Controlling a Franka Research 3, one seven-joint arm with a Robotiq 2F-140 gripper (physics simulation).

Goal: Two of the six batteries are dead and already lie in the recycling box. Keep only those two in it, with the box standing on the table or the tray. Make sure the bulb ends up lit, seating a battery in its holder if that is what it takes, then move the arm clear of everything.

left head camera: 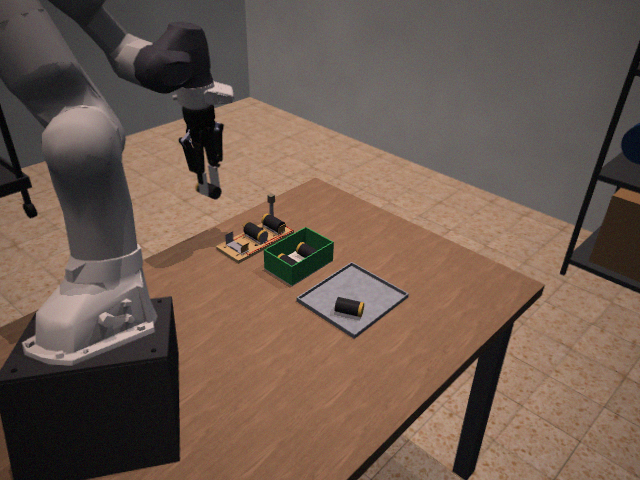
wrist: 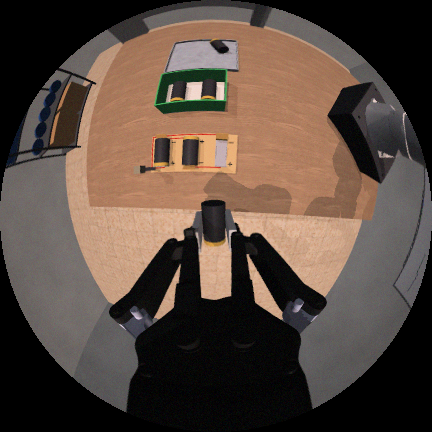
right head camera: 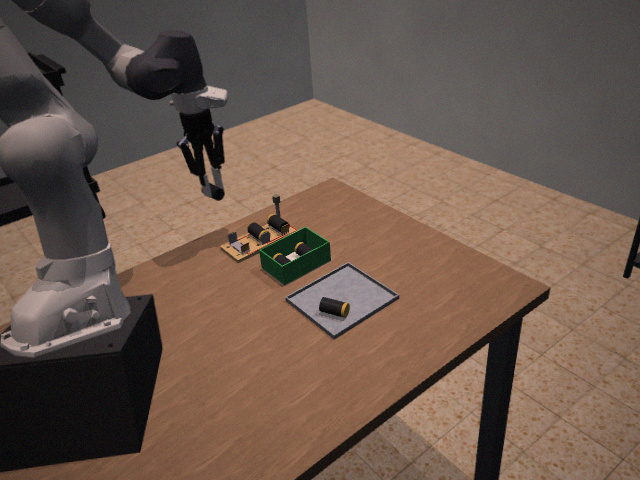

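My gripper (left head camera: 209, 187) (right head camera: 212, 188) (wrist: 213, 218) is shut on a black battery with a gold end, raised near the table edge behind the holder board (left head camera: 238, 257) (right head camera: 237, 256) (wrist: 206, 159). Two batteries (left head camera: 255, 231) (right head camera: 278, 224) (wrist: 162, 151) lie in two holders, gold ends opposite ways in the wrist view. The third holder (left head camera: 236, 245) (right head camera: 238, 245) (wrist: 221, 152) is empty. The bulb (left head camera: 270, 198) (right head camera: 276, 198) looks grey and unlit. Two batteries (left head camera: 306, 249) (right head camera: 303, 249) (wrist: 209, 88) lie in the green box (left head camera: 279, 269) (right head camera: 297, 268) (wrist: 192, 106). Another battery (left head camera: 348, 306) (right head camera: 333, 306) (wrist: 219, 46) lies on the tray (left head camera: 361, 284) (right head camera: 351, 286) (wrist: 195, 55).
The green box stands on the wooden table (left head camera: 248, 372) (right head camera: 232, 372) (wrist: 280, 100), between the holder board and the tray. The robot's black base block (left head camera: 98, 418) (right head camera: 77, 408) (wrist: 350, 112) stands at one side. A shelf unit with blue items and boxes stands beyond the table.
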